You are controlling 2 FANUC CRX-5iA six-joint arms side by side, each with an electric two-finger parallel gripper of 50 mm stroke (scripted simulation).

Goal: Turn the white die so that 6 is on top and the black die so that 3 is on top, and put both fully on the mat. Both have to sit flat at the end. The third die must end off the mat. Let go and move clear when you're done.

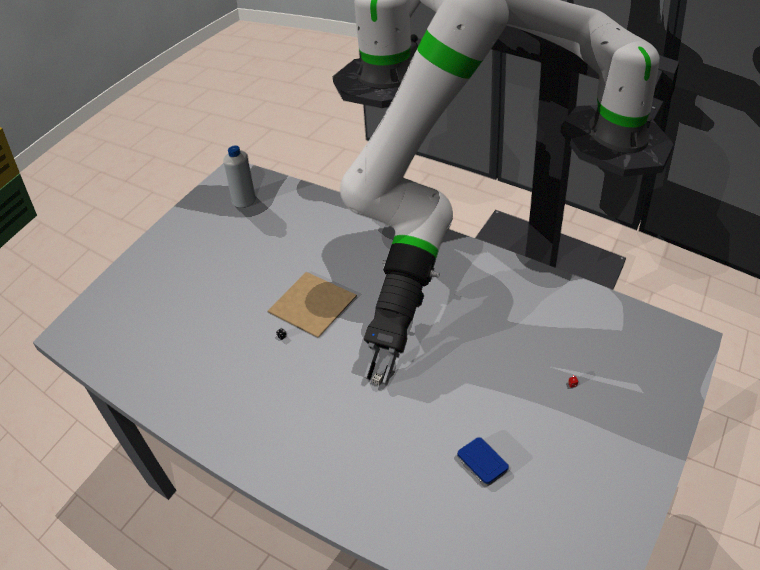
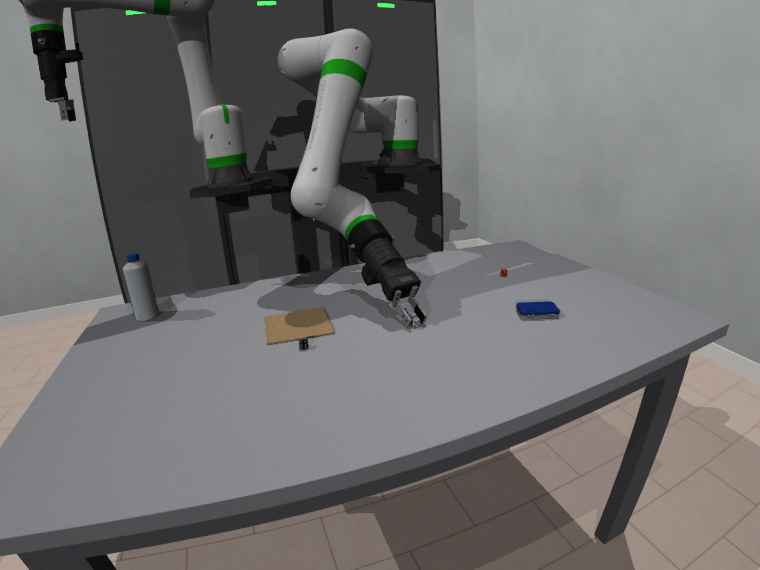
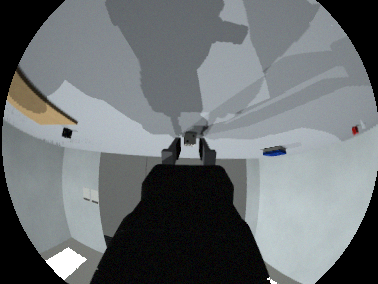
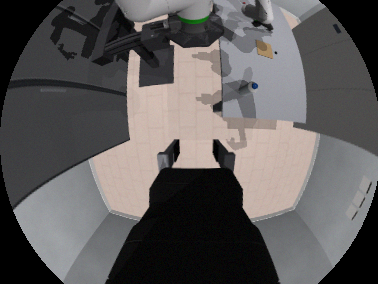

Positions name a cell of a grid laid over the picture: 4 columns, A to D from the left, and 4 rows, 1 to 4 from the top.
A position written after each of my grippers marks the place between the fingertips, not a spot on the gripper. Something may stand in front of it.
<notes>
In view: my left gripper (image 1: B3), my right gripper (image 2: A1), a tan mat (image 1: B3), a blue-topped box (image 1: C4) and a grey bottle (image 2: A2).
The tan mat also shows in image 2 (image 2: B3). The grey bottle also shows in image 1 (image 1: B2). My left gripper also shows in image 2 (image 2: C3) and in image 3 (image 3: C3). Image 3 misses the grey bottle: it is out of frame.
</notes>
